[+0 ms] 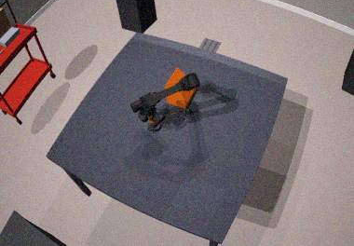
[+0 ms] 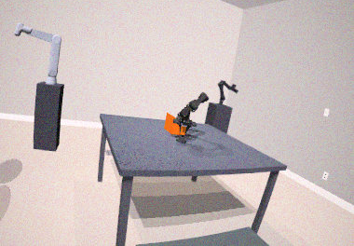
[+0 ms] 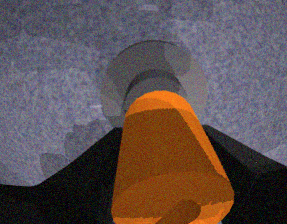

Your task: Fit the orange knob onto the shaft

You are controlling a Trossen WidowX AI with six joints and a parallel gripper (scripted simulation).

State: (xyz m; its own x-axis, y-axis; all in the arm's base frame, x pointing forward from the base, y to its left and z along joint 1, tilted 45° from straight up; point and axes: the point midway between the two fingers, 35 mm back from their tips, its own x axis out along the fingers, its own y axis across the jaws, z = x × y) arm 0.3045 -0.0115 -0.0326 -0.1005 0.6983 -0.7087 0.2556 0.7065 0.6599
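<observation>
My gripper tip is 2 cm below the orange knob. Also, from my gripper tip: round pedestal (4 cm below).
</observation>
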